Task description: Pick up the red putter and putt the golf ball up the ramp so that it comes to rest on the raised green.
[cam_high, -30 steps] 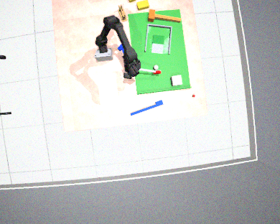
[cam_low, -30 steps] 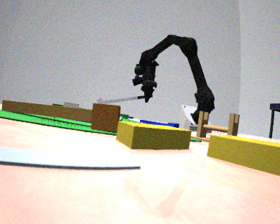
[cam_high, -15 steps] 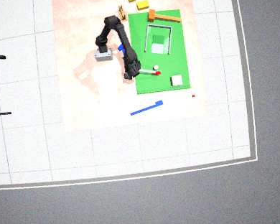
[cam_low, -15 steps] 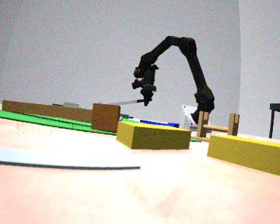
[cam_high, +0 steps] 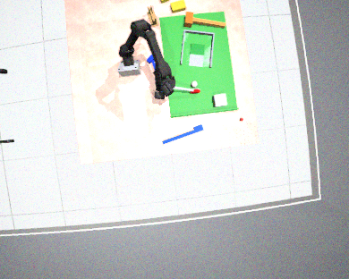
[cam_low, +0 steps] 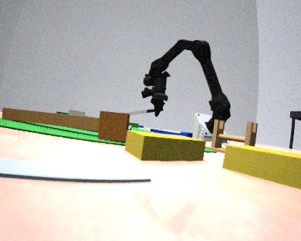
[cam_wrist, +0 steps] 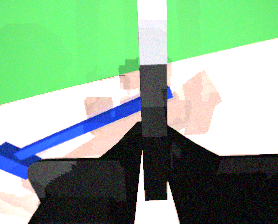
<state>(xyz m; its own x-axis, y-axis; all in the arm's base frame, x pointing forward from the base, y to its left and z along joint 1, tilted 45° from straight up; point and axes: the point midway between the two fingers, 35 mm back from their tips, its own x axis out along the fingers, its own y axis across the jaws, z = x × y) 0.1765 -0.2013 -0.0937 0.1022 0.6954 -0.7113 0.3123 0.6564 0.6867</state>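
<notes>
My gripper tip is now 12 cm short of the red putter, 3 cm to the left of it and 1 cm above it. Also, from my gripper tip: white cube 38 cm ahead, 16 cm to the right, 5 cm below; then green mat 29 cm ahead, 13 cm to the left, 8 cm below; then white golf ball 23 cm ahead, 5 cm below, 1 cm to the right.
</notes>
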